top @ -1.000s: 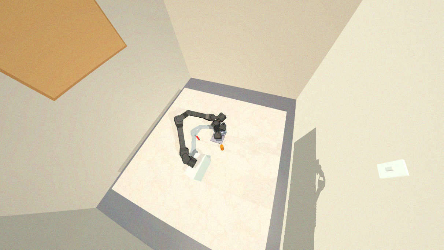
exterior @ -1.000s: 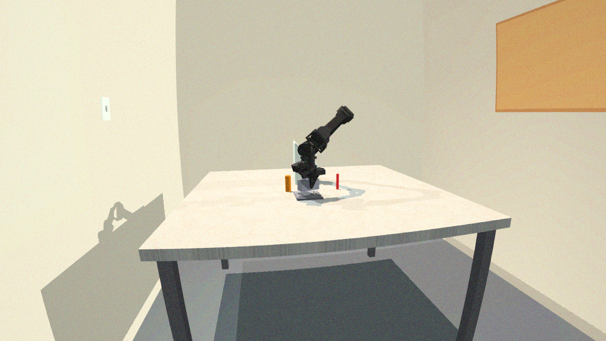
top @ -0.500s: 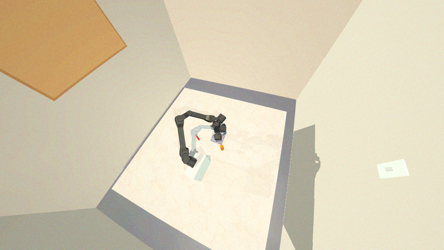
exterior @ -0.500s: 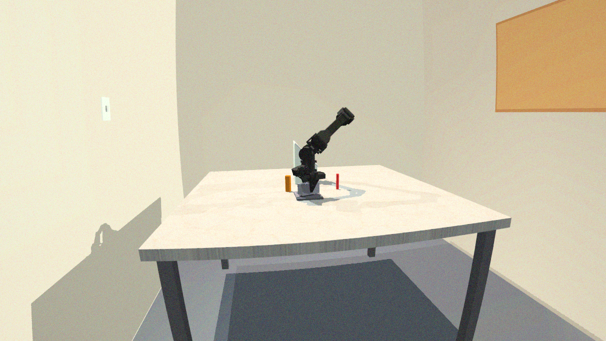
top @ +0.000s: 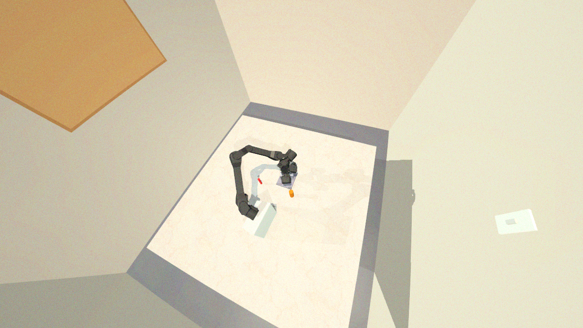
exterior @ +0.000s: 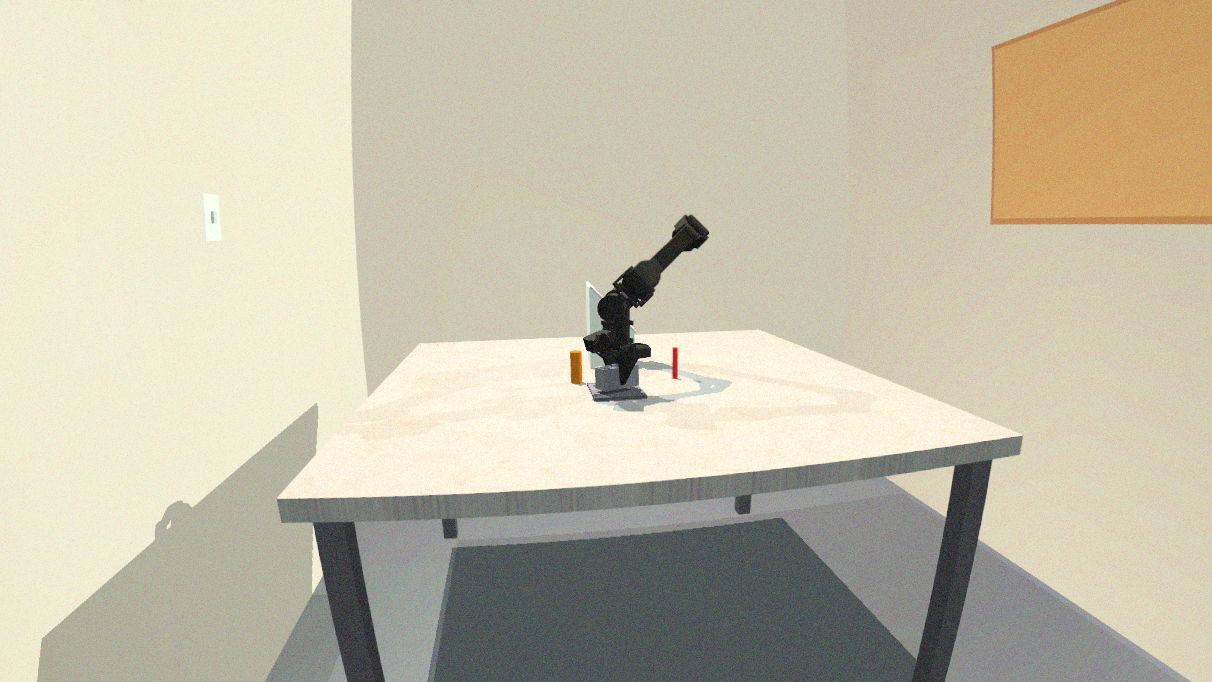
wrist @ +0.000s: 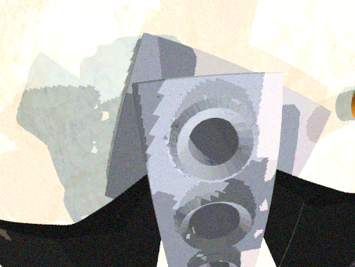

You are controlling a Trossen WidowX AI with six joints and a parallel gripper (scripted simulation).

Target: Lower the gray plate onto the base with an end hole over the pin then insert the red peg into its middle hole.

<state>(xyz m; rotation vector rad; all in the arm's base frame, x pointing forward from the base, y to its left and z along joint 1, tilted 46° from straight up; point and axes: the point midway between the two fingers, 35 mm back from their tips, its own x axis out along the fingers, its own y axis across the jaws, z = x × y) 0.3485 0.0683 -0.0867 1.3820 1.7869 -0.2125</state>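
The gray plate is 3 cm above my gripper tip. The rest, counted from my gripper tip: red peg: 16 cm to the left, 13 cm behind, 1 cm above; then orange cylinder: 11 cm behind, 10 cm to the right, 1 cm above; then base: 2 cm below, 2 cm behind, 1 cm to the left.
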